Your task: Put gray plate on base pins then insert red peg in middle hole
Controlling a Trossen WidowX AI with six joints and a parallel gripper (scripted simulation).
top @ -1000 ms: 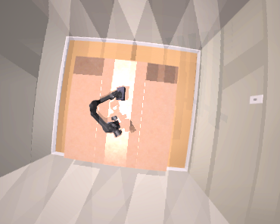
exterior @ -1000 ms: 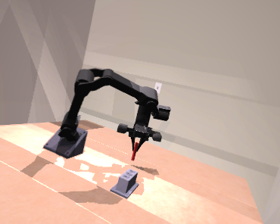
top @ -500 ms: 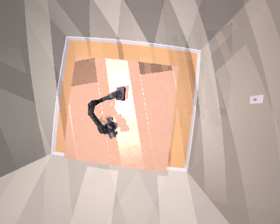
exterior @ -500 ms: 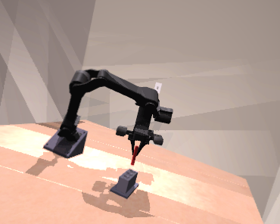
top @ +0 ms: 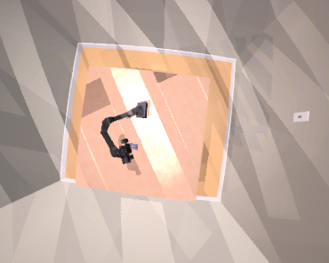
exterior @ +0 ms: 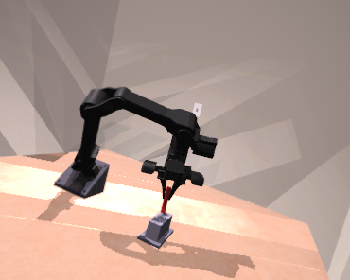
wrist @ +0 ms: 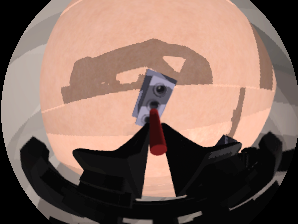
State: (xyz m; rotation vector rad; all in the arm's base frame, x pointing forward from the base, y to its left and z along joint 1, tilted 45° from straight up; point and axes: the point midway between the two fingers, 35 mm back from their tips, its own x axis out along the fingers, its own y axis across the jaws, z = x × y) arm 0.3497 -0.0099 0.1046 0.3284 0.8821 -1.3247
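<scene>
Now: the gray plate 7 cm below my gripper tip and 1 cm to the right of it. Also, from my gripper tip: red peg: right at my gripper tip; dark base: 11 cm below, 1 cm to the right.
</scene>
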